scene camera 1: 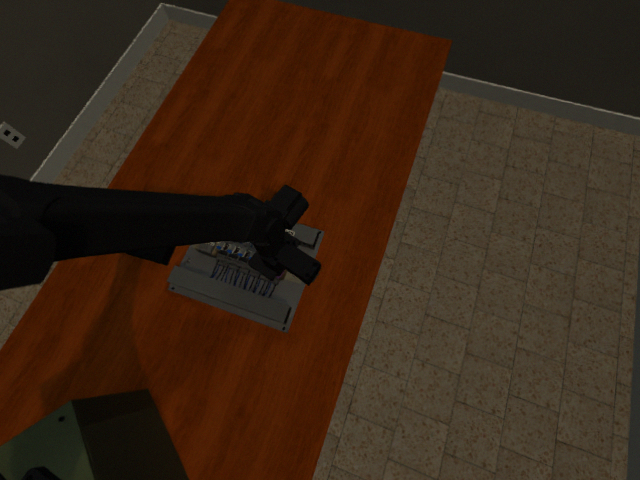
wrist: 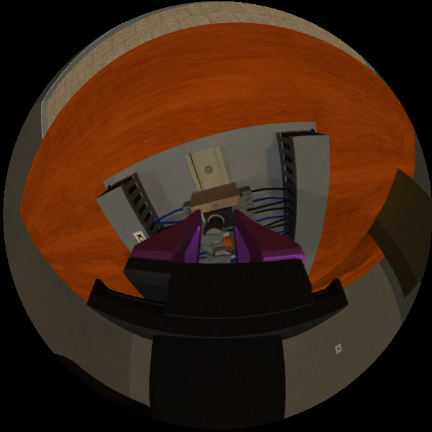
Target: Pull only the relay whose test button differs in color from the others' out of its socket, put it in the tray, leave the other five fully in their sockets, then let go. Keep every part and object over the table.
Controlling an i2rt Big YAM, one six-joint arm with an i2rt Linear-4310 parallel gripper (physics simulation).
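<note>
The relay with the orange test button (wrist: 228, 243) is between the purple fingers in the wrist view, at the end of the relay row. My gripper (wrist: 217, 215) is shut on it, and the fingers hide much of its sides. The relay appears to sit in its socket; its lower part is hidden. Relays with blue test buttons (scene camera 1: 239, 254) stand in the same row in the scene view, partly under the arm. The grey panel (scene camera 1: 298, 304) (wrist: 260, 142) carries the row. I cannot tell for certain which object is the tray.
Grey wire ducts (scene camera 1: 230, 297) (wrist: 312, 180) flank the row, with blue and black wires running to it. A tan end block (wrist: 215, 198) stands close ahead of the fingertips on the rail (wrist: 202, 160). A large green box with a dark wall (scene camera 1: 124, 426) (wrist: 405, 235) stands at the lower left in the scene view.
</note>
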